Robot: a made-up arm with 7 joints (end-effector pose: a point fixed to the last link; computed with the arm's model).
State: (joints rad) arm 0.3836 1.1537 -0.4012 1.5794 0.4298 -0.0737 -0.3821
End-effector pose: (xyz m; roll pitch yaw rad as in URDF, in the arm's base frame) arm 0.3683 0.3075 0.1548 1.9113 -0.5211 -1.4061
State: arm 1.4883 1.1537 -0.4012 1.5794 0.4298 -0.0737 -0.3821
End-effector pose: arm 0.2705 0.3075 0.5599 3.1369 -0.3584 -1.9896
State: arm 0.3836 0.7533 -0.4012 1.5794 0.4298 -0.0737 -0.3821
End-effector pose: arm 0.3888 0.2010 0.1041 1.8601 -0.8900 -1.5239
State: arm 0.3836 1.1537 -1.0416 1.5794 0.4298 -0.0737 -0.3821
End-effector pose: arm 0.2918 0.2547 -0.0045 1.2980 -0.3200 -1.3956
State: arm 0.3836 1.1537 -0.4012 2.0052 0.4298 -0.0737 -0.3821
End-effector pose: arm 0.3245 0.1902 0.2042 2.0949 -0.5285 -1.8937
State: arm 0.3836 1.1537 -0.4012 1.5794 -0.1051 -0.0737 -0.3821
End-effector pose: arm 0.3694 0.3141 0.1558 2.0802 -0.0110 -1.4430
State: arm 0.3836 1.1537 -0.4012 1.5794 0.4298 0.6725 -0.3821
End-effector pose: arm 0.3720 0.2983 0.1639 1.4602 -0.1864 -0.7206
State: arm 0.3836 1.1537 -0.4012 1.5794 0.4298 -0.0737 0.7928
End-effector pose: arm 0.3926 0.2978 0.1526 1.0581 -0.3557 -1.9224
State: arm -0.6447 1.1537 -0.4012 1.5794 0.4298 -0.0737 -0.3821
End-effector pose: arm 0.0801 0.3075 -0.1090 0.8902 -0.1356 -1.0421
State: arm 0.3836 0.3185 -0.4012 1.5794 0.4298 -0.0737 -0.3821
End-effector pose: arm 0.3915 0.0713 0.0973 1.9109 -1.2922 -1.7349
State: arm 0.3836 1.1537 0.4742 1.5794 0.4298 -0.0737 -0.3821
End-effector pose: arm 0.2899 0.4080 0.3679 2.8894 -0.7027 -1.6537
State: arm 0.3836 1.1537 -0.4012 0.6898 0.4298 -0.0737 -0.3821
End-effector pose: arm 0.2807 0.5500 0.0617 1.6546 -0.2964 -0.4711
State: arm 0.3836 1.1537 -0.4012 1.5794 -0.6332 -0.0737 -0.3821
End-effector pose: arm 0.3702 0.3192 0.1600 2.2495 0.4915 -1.3923
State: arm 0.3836 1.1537 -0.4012 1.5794 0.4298 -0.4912 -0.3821
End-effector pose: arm 0.3706 0.3124 0.1493 2.2622 -0.5460 -1.8745
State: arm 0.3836 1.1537 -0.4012 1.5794 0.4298 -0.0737 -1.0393
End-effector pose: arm 0.3558 0.3030 0.1473 2.3886 -0.7621 -1.2131
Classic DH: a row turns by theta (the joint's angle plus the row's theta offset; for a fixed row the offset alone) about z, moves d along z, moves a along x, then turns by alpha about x. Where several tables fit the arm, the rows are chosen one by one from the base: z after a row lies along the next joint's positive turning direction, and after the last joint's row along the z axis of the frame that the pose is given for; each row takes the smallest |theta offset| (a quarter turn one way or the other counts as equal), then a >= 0, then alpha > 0; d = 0 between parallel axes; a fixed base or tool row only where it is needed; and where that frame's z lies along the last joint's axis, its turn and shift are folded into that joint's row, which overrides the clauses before.
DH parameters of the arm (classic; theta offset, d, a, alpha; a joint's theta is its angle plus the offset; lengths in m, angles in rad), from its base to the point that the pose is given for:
base (fixed): 0 0.278 -0.0093 1.5708
joint 1: -1.5708 -0.1195 0.0204 -1.5708
joint 2: -1.5708 0.0424 0.0072 1.5708
joint 3: -1.5708 -0.2566 0.0261 -1.5708
joint 4: 0 0.0067 0.0099 1.5708
joint 5: 0 -0.3367 0.0088 1.5708
joint 6: 1.5708 -0.0319 0.0099 1.5708
joint 7: 1.3879 -0.0028 0.0232 1.7512
tool (fixed): -1.993 -0.0048 0 0

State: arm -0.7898 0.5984 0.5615 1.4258 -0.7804 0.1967 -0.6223
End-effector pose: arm 0.0427 0.4093 -0.0765 2.0097 0.5496 -0.4903
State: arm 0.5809 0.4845 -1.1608 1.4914 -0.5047 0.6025 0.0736
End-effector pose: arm 0.3481 0.0022 0.0098 1.2931 0.3020 -1.7522
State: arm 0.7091 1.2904 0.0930 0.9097 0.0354 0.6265 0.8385
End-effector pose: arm 0.3066 0.5828 0.3340 0.9419 -0.4279 -0.5179
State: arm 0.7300 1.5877 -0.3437 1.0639 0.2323 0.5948 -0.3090
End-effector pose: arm 0.2773 0.5401 0.3728 1.9565 -0.2308 -0.1449
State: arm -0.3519 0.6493 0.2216 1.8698 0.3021 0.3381 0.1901
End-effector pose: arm 0.2593 0.2556 0.0398 0.9819 -0.6348 -1.0055
